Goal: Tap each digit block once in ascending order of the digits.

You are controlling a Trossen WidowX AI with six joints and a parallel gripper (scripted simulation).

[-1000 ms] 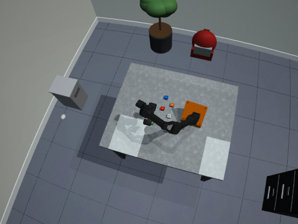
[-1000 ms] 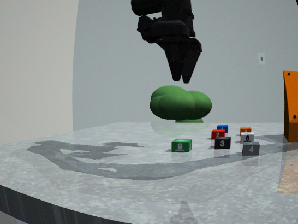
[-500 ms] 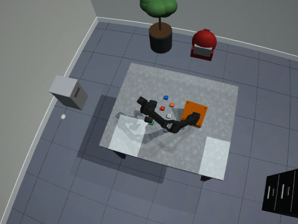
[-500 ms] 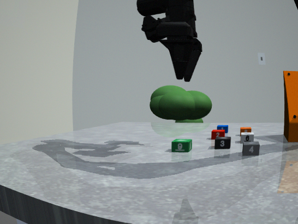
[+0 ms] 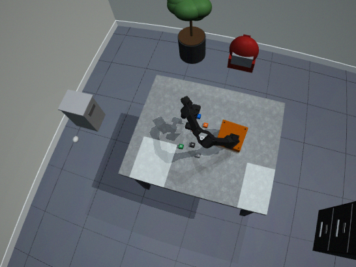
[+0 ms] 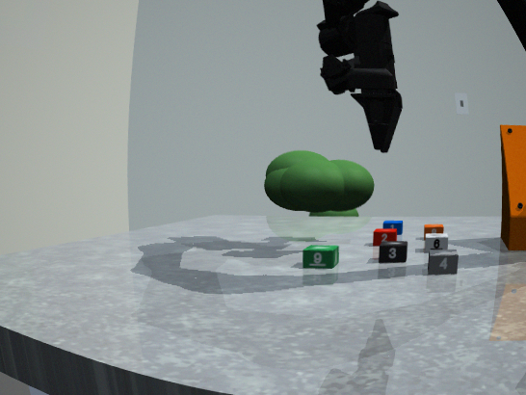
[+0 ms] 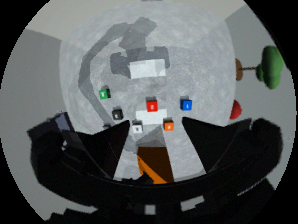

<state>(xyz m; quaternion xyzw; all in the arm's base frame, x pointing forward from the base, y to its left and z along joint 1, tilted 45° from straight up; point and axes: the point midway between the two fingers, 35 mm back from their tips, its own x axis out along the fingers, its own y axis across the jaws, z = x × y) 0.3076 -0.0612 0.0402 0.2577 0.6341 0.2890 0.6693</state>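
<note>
Now: gripper tip 12 cm above the blue 1 block and 11 cm to the left of it. Round my gripper tip: orange block: 12 cm below, 8 cm behind, 6 cm to the right; red 2 block: 12 cm below, 1 cm behind; white 6 block: 12 cm below, 9 cm behind, 5 cm to the left.
</note>
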